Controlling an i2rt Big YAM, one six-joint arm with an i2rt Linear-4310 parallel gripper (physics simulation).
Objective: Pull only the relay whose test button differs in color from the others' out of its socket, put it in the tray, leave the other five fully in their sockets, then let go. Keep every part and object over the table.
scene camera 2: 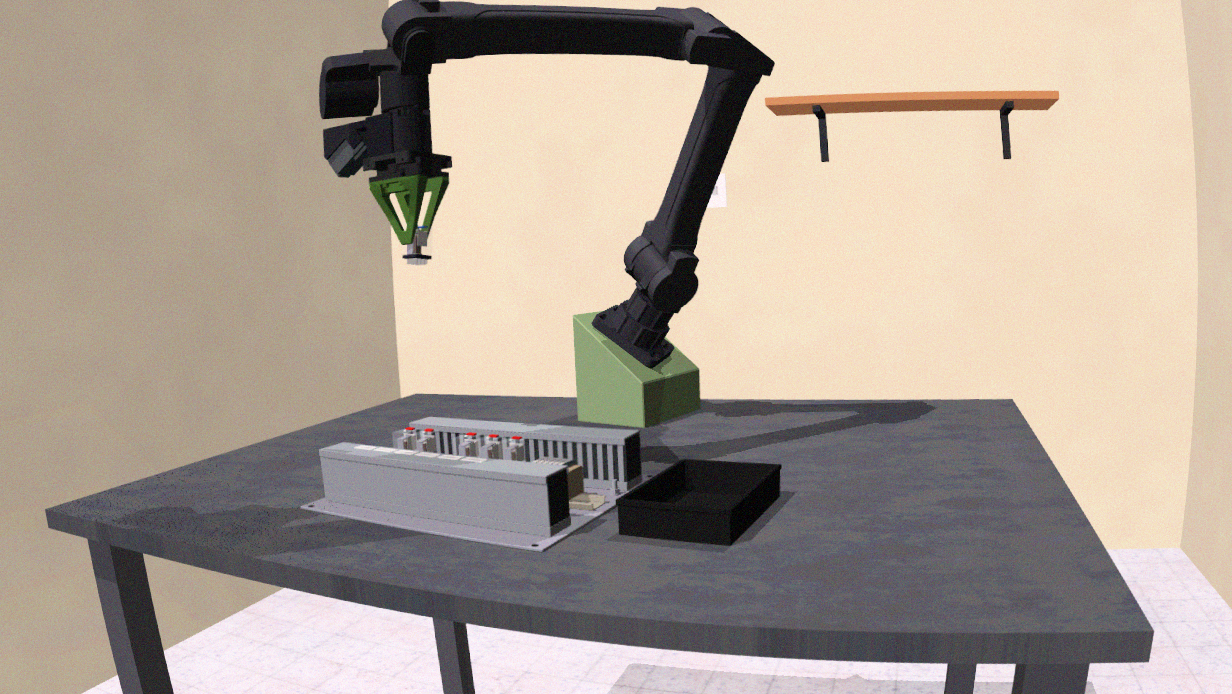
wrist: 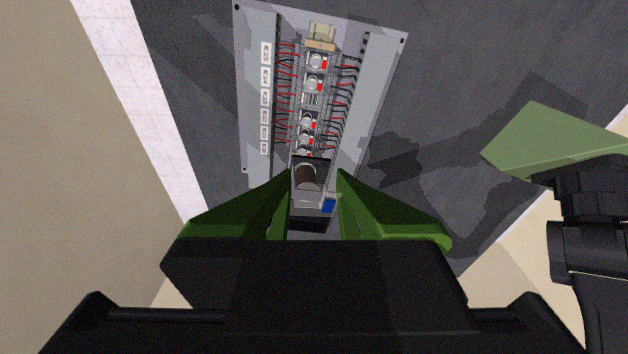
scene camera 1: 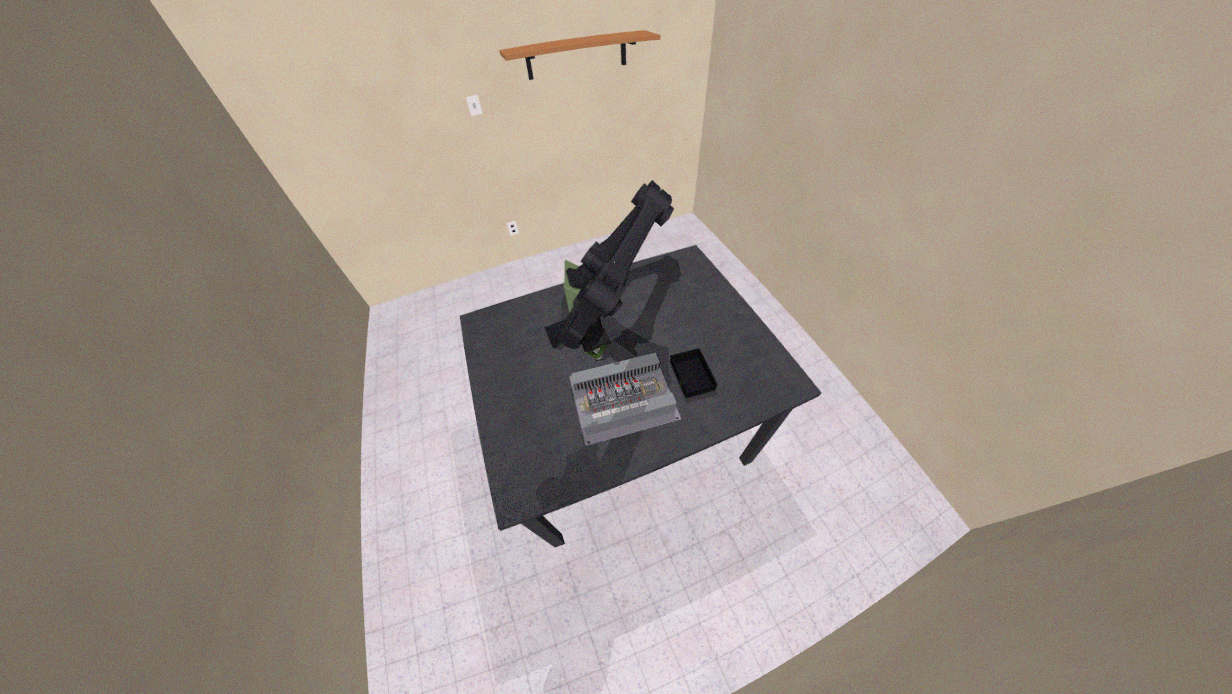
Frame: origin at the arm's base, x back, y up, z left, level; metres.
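Seen in the pictures: gripper, fingertip midpoint: (scene camera 2: pixel 413 244) (wrist: pixel 313 176) (scene camera 1: pixel 595 353); arm's base, origin of the base link: (scene camera 2: pixel 631 339) (wrist: pixel 587 170) (scene camera 1: pixel 580 281).
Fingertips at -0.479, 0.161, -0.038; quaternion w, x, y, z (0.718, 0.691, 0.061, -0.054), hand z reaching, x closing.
Note:
Offsets run from my fingertips to a thing's top centre, as dx, dy, dz. "spot": to the spot under its first point. Level surfaces: height alone.
My gripper (scene camera 1: pixel 598 350) (scene camera 2: pixel 412 241) (wrist: pixel 313 176) is shut on the relay with the blue test button {-0.001, +0.021, +0.006} (scene camera 2: pixel 417 250) (wrist: pixel 306 200). It holds this relay upright, high above the table and well clear of the socket row. The other relays {+0.002, -0.214, +0.058} (scene camera 1: pixel 618 390) (scene camera 2: pixel 470 446) (wrist: pixel 315 62) have red buttons and stand in their sockets between two grey wire ducts. An empty socket {+0.002, -0.251, +0.042} (wrist: pixel 310 99) shows as a gap in that row in the wrist view. The black tray {spot: -0.064, -0.270, +0.339} (scene camera 1: pixel 704 391) (scene camera 2: pixel 674 523) stands beside the panel, away from the gripper. It does not show in the wrist view.
The grey panel plate {+0.002, -0.280, +0.070} (scene camera 1: pixel 631 428) (scene camera 2: pixel 431 533) (wrist: pixel 392 37) carries the ducts, wires and a tan end block {+0.003, -0.243, -0.053} (wrist: pixel 320 45). The near duct {-0.080, -0.220, +0.070} (scene camera 2: pixel 435 491) stands taller than much of the row. The green arm base (scene camera 2: pixel 610 379) is behind the panel on the dark table {dy -0.283} (scene camera 1: pixel 517 431) (scene camera 2: pixel 862 560).

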